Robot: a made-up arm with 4 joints. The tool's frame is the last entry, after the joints.
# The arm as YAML. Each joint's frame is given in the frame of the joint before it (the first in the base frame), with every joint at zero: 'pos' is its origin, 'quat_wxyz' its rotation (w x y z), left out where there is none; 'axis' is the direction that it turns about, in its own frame. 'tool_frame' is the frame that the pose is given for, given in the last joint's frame.
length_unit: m
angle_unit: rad
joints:
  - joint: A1
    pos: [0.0, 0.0, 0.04]
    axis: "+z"
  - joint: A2
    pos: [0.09, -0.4, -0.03]
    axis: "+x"
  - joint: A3
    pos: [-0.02, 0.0, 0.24]
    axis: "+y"
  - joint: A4
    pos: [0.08, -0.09, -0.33]
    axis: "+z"
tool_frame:
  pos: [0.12, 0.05, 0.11]
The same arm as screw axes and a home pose.
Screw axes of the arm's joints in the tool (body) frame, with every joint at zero. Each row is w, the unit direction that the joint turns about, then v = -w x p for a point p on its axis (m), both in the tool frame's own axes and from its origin. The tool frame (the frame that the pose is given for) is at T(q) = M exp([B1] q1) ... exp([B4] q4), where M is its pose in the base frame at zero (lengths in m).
B1: w 0 0 1 v 0.4400 0.2700 0.0000
B2: w 1 0 0 v 0.0000 -0.0200 -0.0400
B3: w 0 1 0 v -0.2200 0.0000 -0.2000
B4: w 0 0 1 v -0.0500 0.1200 0.0000
M: xyz 0.2700 -0.4400 0.0300 (m) rpy 0.00 0.00 0.00 (deg, as in URDF)

